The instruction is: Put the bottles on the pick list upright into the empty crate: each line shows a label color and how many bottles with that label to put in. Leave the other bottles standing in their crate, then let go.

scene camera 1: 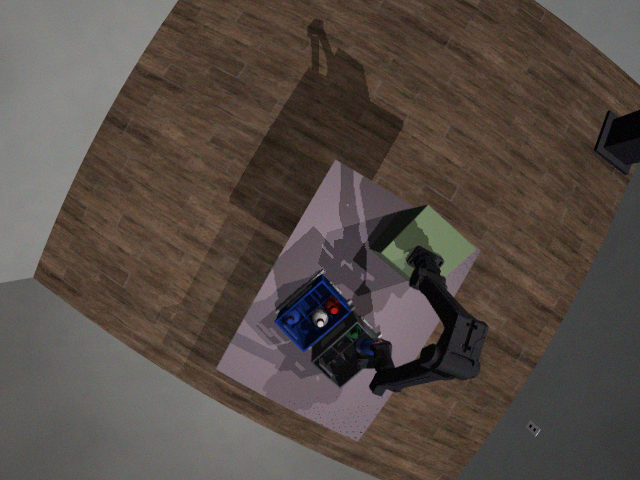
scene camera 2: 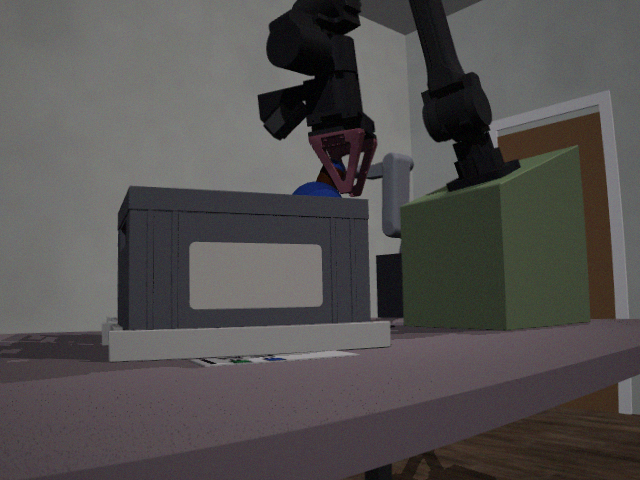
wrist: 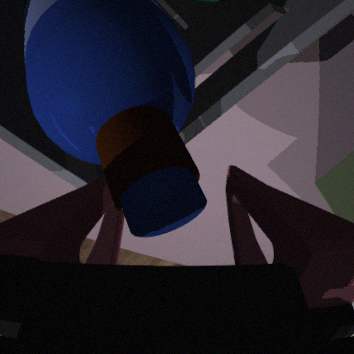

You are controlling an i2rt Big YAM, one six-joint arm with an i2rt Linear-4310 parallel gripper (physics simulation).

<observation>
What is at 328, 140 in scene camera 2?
The gripper.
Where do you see a blue bottle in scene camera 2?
At 324, 186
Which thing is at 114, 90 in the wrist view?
A blue bottle.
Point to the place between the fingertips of the gripper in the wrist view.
At 175, 176
</observation>
